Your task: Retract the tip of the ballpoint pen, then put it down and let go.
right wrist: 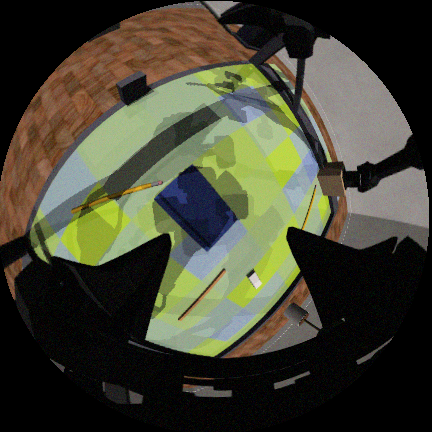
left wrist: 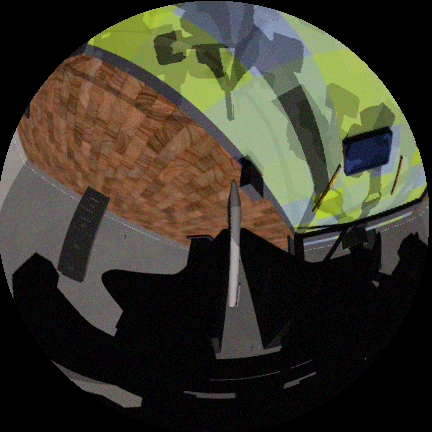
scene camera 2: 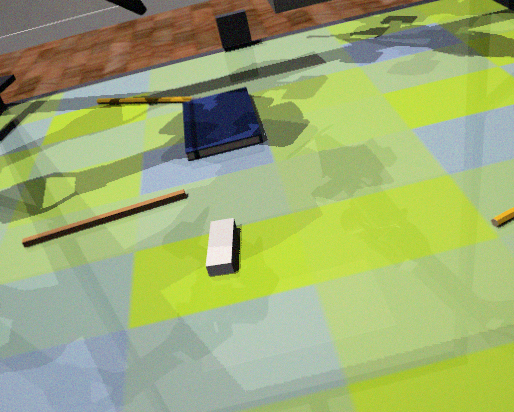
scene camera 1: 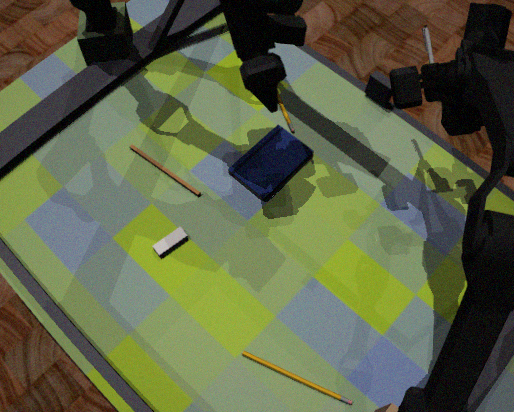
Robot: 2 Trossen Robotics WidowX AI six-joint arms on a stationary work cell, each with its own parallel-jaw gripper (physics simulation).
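Seen in the pictures: left gripper, fingertip midpoint: (left wrist: pixel 233 233) (scene camera 1: pixel 433 79); right gripper, fingertip midpoint: (right wrist: pixel 230 236) (left wrist: pixel 396 232) (scene camera 1: pixel 269 98); left arm's base, link origin: (right wrist: pixel 344 178); right arm's base, link origin: (left wrist: pixel 355 246) (scene camera 1: pixel 101 19).
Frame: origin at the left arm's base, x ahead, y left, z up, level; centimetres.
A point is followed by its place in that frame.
A slim grey-white ballpoint pen (scene camera 1: pixel 427 44) @[x 33.3, y -53.3, z 11.7 cm] (left wrist: pixel 233 270) @[x 31.0, y -52.0, z 9.9 cm] is held in the air near the table's edge, at the upper right of scene camera 1. My left gripper (scene camera 1: pixel 431 66) @[x 29.5, y -51.2, z 7.5 cm] (left wrist: pixel 233 233) @[x 29.5, y -51.2, z 7.5 cm] is shut on it. In the left wrist view the pen's tapered grey end points up, away from the gripper, and its clip end lies between the dark fingers. Whether the writing point sticks out is too small to tell. My right gripper (scene camera 1: pixel 273 104) @[x 48.3, y -30.1, z 6.1 cm] (right wrist: pixel 230 236) @[x 48.3, y -30.1, z 6.1 cm] is open and empty, high over the table near the blue book-like block.
The dark blue block (scene camera 1: pixel 271 162) @[x 45.9, y -28.4, z -9.2 cm] (scene camera 2: pixel 222 120) @[x 46.0, y -27.5, z -9.2 cm] lies near a yellow pencil (scene camera 1: pixel 287 117) @[x 50.4, y -38.8, z -9.7 cm] (right wrist: pixel 125 191) @[x 53.1, y -40.4, z -9.7 cm]. A brown stick (scene camera 1: pixel 165 170) @[x 60.0, y -14.4, z -9.7 cm], a white eraser (scene camera 1: pixel 171 242) @[x 48.7, y -4.7, z -9.2 cm] (scene camera 2: pixel 221 245) @[x 49.1, y -4.1, z -9.2 cm] and another pencil (scene camera 1: pixel 295 376) @[x 18.1, y -1.0, z -9.7 cm] lie on the patchwork table top. A black block (scene camera 1: pixel 378 90) @[x 39.7, y -54.5, z -6.9 cm] (left wrist: pixel 252 177) @[x 38.2, y -54.5, z -6.5 cm] stands at the table's edge.
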